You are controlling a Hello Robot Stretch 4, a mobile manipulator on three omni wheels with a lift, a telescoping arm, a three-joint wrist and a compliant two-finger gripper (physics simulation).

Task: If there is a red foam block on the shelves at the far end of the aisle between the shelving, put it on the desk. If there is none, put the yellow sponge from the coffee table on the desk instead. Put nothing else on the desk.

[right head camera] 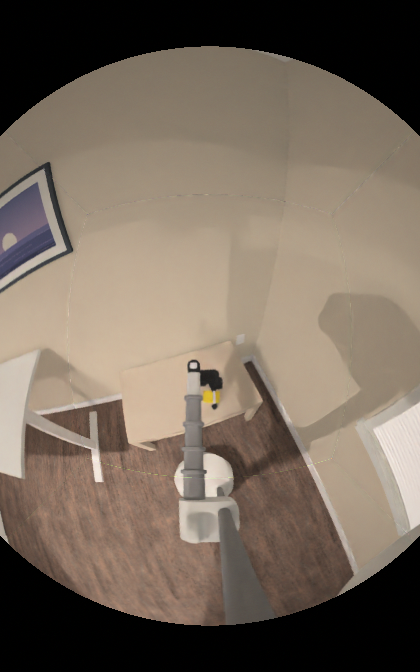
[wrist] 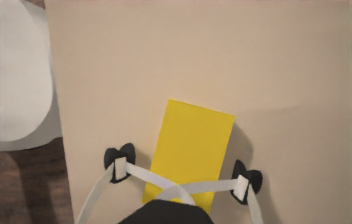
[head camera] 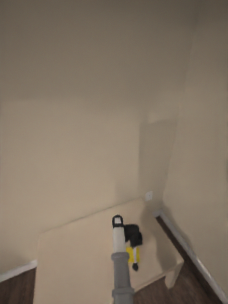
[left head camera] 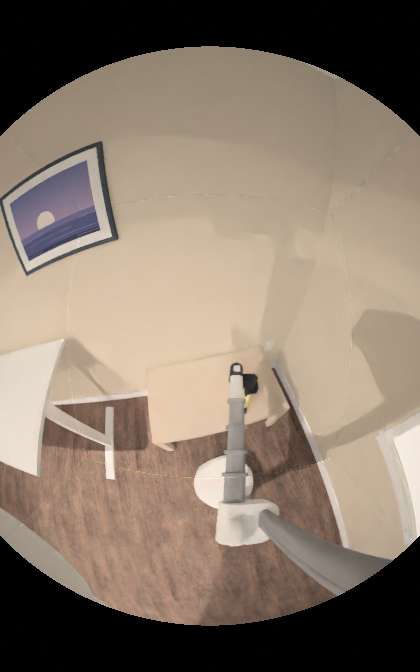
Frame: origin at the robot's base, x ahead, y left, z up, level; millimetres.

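Seen in the pictures: gripper, fingertip midpoint: (wrist: pixel 179 164) (head camera: pixel 133 257).
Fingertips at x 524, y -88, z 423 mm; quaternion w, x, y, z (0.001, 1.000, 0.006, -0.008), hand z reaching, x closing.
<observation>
A point is followed by its place in that frame.
The yellow sponge (head camera: pixel 130 255) {z 467, x 520, y -66 mm} (left head camera: pixel 248 401) (right head camera: pixel 207 397) (wrist: pixel 192 145) {z 467, x 536, y -59 mm} lies flat on the low beige table (head camera: pixel 75 260) {z 423, x 538, y 299 mm} (left head camera: pixel 190 400) (right head camera: pixel 155 400) (wrist: pixel 275 60) {z 422, x 611, y 41 mm}. My gripper (head camera: pixel 135 265) (right head camera: pixel 214 404) (wrist: pixel 179 164) {z 423, x 524, y -88 mm} is open, with its fingers above the tabletop. In the wrist view one fingertip shows on each side of the sponge, with a gap to both of its long sides. The sponge's near end is partly hidden behind the finger strips and the dark gripper body. The arm covers part of the sponge in the left head view. A red foam block does not show in these views.
A white table (left head camera: pixel 20 415) (right head camera: pixel 11 415) stands left of the beige table. The wall runs behind the beige table, and a second wall (left head camera: pixel 320 320) (right head camera: pixel 295 310) meets it at the right. My white base (left head camera: pixel 209 482) (wrist: pixel 22 75) {z 187, x 109, y 2 mm} stands close to the table's front edge.
</observation>
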